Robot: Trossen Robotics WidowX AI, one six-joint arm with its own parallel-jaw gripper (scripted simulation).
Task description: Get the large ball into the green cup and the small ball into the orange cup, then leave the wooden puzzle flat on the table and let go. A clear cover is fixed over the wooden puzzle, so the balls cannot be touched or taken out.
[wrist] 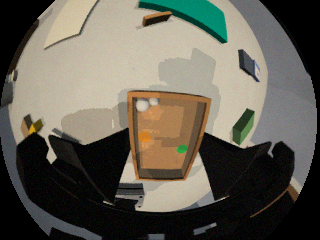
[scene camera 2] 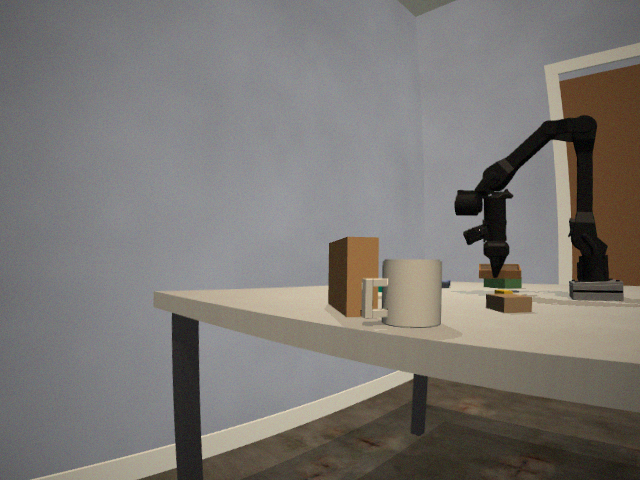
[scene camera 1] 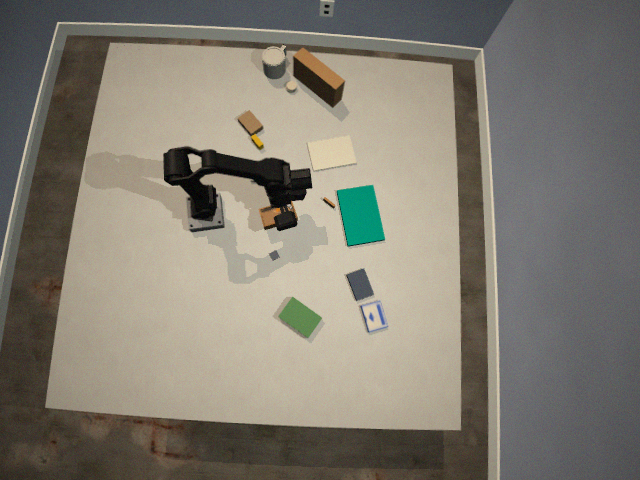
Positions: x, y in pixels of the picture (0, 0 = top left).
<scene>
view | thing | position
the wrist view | gripper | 165, 132
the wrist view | wooden puzzle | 166, 128
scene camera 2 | gripper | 494, 273
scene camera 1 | gripper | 282, 215
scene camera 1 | green block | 300, 317
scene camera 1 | cream board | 336, 152
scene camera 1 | teal board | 362, 224
</scene>
